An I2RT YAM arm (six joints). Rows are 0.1 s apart.
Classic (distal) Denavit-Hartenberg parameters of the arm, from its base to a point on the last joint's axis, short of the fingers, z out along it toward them. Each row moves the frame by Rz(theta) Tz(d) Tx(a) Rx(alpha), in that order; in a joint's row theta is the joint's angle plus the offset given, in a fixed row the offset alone. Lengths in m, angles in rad.
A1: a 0.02; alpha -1.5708; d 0.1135; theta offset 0
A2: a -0.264; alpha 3.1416; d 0; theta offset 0
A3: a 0.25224; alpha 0; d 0; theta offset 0.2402
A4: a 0.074; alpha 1.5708; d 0; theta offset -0.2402
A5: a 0; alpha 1.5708; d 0; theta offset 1.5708
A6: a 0; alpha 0; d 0.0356; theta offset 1.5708
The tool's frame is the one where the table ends.
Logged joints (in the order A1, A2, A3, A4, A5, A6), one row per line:
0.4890, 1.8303, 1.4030, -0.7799, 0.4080, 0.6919
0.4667, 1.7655, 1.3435, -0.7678, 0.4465, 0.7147
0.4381, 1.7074, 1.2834, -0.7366, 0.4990, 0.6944
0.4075, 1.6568, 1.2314, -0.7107, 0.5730, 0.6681
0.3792, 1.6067, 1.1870, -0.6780, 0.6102, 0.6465
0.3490, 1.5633, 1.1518, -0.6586, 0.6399, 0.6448
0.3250, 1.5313, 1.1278, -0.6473, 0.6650, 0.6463
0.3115, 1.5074, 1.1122, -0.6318, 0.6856, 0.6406
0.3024, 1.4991, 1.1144, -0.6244, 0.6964, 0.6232
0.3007, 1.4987, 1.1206, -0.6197, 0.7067, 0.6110
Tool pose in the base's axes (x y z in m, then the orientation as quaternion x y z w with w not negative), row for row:
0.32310, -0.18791, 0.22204, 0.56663, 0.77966, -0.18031, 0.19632
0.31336, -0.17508, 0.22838, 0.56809, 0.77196, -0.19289, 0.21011
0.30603, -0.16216, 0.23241, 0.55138, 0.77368, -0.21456, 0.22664
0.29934, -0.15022, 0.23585, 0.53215, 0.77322, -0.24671, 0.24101
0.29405, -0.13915, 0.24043, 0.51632, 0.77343, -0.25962, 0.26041
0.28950, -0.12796, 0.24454, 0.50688, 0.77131, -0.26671, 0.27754
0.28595, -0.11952, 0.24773, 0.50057, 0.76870, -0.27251, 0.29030
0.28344, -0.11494, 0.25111, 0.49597, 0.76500, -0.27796, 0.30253
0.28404, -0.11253, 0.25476, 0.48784, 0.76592, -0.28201, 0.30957
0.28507, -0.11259, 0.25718, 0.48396, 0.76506, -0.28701, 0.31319
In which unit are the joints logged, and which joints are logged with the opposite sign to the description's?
The joints are logged in radians. Opposite sign: A1.
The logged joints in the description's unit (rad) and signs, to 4 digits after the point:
-0.4890, 1.8303, 1.4030, -0.7799, 0.4080, 0.6919
-0.4667, 1.7655, 1.3435, -0.7678, 0.4465, 0.7147
-0.4381, 1.7074, 1.2834, -0.7366, 0.4990, 0.6944
-0.4075, 1.6568, 1.2314, -0.7107, 0.5730, 0.6681
-0.3792, 1.6067, 1.1870, -0.6780, 0.6102, 0.6465
-0.3490, 1.5633, 1.1518, -0.6586, 0.6399, 0.6448
-0.3250, 1.5313, 1.1278, -0.6473, 0.6650, 0.6463
-0.3115, 1.5074, 1.1122, -0.6318, 0.6856, 0.6406
-0.3024, 1.4991, 1.1144, -0.6244, 0.6964, 0.6232
-0.3007, 1.4987, 1.1206, -0.6197, 0.7067, 0.6110

